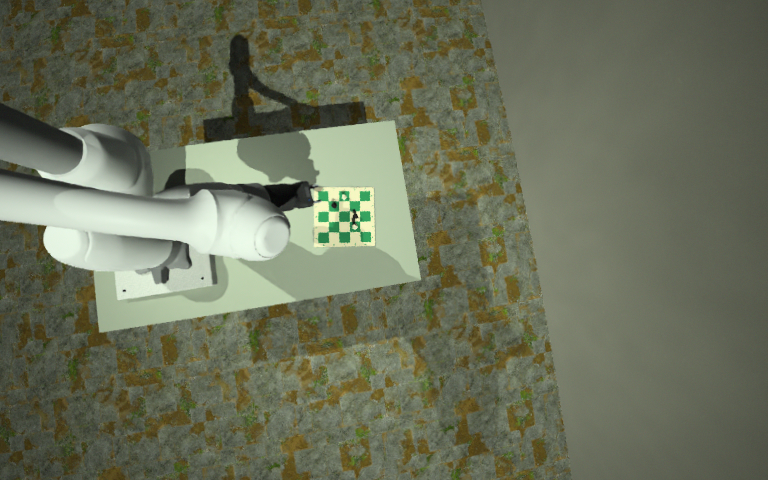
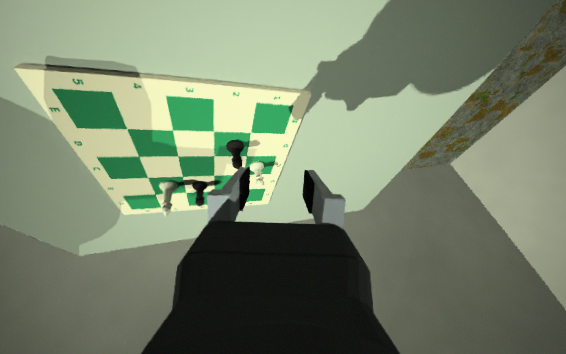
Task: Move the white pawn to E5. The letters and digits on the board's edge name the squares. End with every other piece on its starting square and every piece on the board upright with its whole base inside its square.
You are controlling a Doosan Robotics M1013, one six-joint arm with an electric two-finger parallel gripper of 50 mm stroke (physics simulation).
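Frame: origin at the arm's base, x right, y back, z down, level; millimetres.
Seen in the pictures: gripper, fingertip midpoint: (image 1: 318, 193) (image 2: 276, 181); arm's base at its link origin: (image 1: 163, 245).
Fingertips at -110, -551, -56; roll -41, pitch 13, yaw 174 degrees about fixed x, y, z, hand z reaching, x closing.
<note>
Pixels of each thing's top centre, then the offset from my fingertips to it, as dx, dy, dz. Level surfaces: height alone.
- board at its top centre: (image 2: 197, 166) (image 1: 344, 216) +71, -72, +79
- taller white piece at its top centre: (image 2: 165, 216) (image 1: 354, 225) +112, -106, +35
- pale green table at its surface level: dz +85
The board (image 1: 372, 206) (image 2: 36, 76) lies flat. One white piece (image 1: 344, 196) (image 2: 257, 168) stands upright on C1. A taller white piece (image 1: 355, 226) (image 2: 168, 189) stands upright on B4. Both are too small to tell surely which is the pawn. A black piece (image 1: 334, 204) (image 2: 235, 146) stands on D2 and another black piece (image 1: 354, 213) (image 2: 200, 186) on B3. E5 has no piece on it. My gripper (image 1: 318, 194) (image 2: 276, 181) is open with nothing between its fingers, near the board's E1 corner and apart from the pieces; its height is hard to judge.
The pale green table (image 1: 390, 169) (image 2: 200, 30) carries the board and the white arm (image 1: 243, 223). The arm's base plate (image 1: 186, 280) is at the left. Shadows of the arm fall on the table and across part of the board near E4 and E5.
</note>
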